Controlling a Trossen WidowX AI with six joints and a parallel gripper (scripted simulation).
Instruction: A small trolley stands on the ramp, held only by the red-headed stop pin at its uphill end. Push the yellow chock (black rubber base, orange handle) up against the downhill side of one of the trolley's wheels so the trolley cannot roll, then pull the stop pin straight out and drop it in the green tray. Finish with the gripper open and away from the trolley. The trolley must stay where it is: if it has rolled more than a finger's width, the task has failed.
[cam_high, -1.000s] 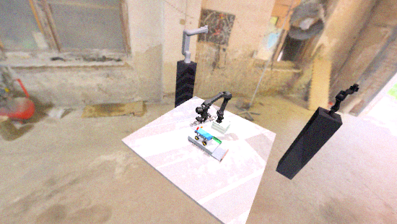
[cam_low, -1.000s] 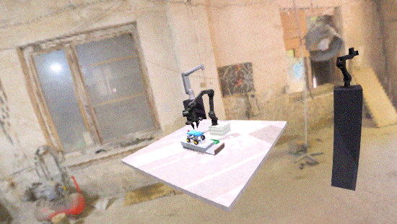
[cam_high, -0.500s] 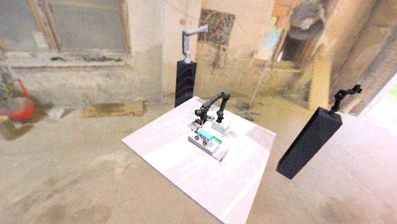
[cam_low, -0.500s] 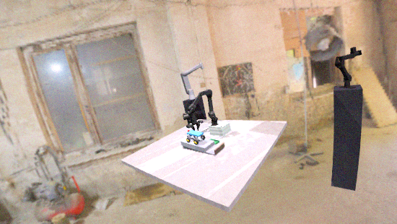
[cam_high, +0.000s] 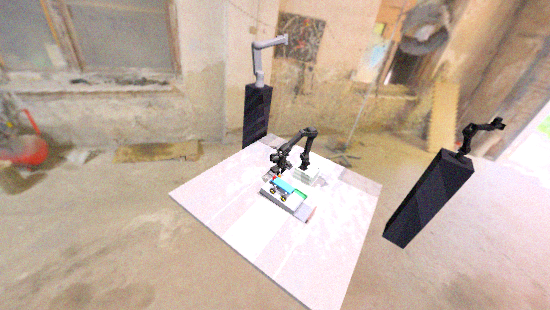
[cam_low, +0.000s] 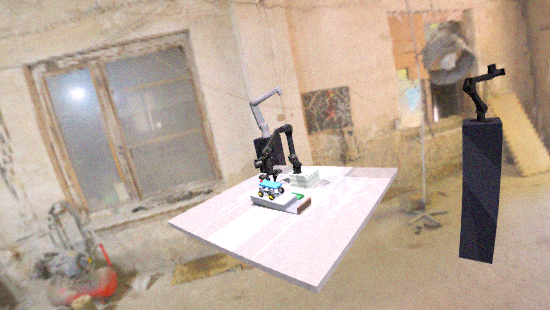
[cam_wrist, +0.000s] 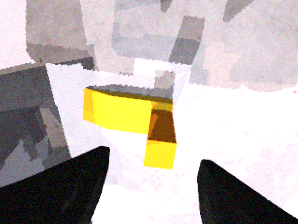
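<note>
The yellow chock lies 50 mm below my gripper tip and 20 mm ahead of it. From my gripper tip the other things lie so: trolley: 150 mm ahead, 130 mm to the left, 30 mm above; then green tray: 220 mm to the left, 80 mm below, 20 mm ahead; then stop pin: 130 mm ahead, 50 mm above, 30 mm to the left.
</note>
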